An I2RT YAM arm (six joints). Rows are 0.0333 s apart.
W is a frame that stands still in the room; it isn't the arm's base.
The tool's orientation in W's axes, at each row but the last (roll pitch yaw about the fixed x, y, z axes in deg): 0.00 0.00 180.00; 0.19 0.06 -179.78; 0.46 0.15 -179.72; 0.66 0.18 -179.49; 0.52 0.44 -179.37; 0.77 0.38 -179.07; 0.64 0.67 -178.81; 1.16 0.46 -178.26
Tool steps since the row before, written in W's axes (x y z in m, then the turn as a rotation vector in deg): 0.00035 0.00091 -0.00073 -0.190 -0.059 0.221; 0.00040 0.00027 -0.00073 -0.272 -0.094 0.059; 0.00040 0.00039 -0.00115 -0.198 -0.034 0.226; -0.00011 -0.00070 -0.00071 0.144 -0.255 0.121; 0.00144 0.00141 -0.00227 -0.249 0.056 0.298; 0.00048 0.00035 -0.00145 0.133 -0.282 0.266; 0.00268 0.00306 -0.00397 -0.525 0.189 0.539; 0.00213 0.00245 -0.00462 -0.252 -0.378 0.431
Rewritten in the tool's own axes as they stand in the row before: -0.00035 -0.00091 -0.00073 0.190 0.059 0.221; -0.00040 -0.00027 -0.00073 0.272 0.093 0.059; -0.00040 -0.00040 -0.00115 0.198 0.035 0.226; 0.00012 0.00069 -0.00072 -0.142 0.258 0.118; -0.00144 -0.00141 -0.00227 0.246 -0.056 0.300; -0.00048 -0.00036 -0.00145 -0.130 0.288 0.261; -0.00270 -0.00305 -0.00397 0.515 -0.194 0.547; -0.00217 -0.00248 -0.00459 0.260 0.379 0.426
